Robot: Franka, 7 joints.
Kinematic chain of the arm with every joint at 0, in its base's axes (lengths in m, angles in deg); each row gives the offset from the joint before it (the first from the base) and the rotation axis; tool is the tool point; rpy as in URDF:
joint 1: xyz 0 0 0.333 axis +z
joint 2: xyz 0 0 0 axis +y
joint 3: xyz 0 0 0.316 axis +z
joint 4: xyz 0.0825 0 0 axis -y
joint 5: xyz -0.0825 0 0.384 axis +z
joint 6: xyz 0 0 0 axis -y
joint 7: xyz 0.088 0 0 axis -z
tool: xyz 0 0 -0.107 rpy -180 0 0
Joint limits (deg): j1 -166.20..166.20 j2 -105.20..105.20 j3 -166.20..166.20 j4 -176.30..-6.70 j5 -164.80..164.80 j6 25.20..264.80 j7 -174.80..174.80
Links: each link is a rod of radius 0.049 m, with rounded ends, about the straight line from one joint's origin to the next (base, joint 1, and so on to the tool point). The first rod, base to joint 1, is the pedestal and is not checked.
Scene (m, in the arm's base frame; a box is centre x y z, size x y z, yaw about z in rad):
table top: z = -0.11
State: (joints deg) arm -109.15 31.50 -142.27 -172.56 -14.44 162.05 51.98
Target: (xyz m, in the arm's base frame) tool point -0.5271 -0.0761 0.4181
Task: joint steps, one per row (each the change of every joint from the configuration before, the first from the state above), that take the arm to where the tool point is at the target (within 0.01 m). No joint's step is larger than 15 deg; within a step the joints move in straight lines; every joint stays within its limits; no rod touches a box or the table.
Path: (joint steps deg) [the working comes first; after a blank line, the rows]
Joints at the target: -78.21 34.64 -100.35 -136.58 -17.83 170.19 51.98
Straight joint move there: clear.

1: 10.31 1.05 13.97 11.99 -1.13 2.71 0.00
2: 10.32 1.05 13.98 12.00 -1.13 2.71 0.00
3: 10.31 1.04 13.97 11.99 -1.13 2.72 0.00

